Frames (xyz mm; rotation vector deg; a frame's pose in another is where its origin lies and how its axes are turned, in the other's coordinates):
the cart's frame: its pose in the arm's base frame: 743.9 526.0 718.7 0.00 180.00 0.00
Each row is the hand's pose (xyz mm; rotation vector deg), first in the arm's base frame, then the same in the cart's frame.
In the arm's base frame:
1: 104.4 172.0 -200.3 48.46 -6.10 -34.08
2: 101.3 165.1 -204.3 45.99 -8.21 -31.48
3: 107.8 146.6 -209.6 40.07 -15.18 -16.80
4: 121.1 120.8 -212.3 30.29 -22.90 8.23
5: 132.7 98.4 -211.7 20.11 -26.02 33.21
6: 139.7 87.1 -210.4 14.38 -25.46 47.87
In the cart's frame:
1: 639.5 -354.0 919.0 -49.56 151.37 -70.47
2: 642.6 -360.9 923.0 -45.51 152.09 -66.48
3: 636.1 -379.4 928.3 -23.77 153.32 -56.69
4: 622.8 -405.2 931.0 11.31 151.37 -41.62
5: 611.2 -427.6 930.4 44.64 145.40 -27.03
6: 604.2 -438.9 929.1 63.81 140.34 -19.17

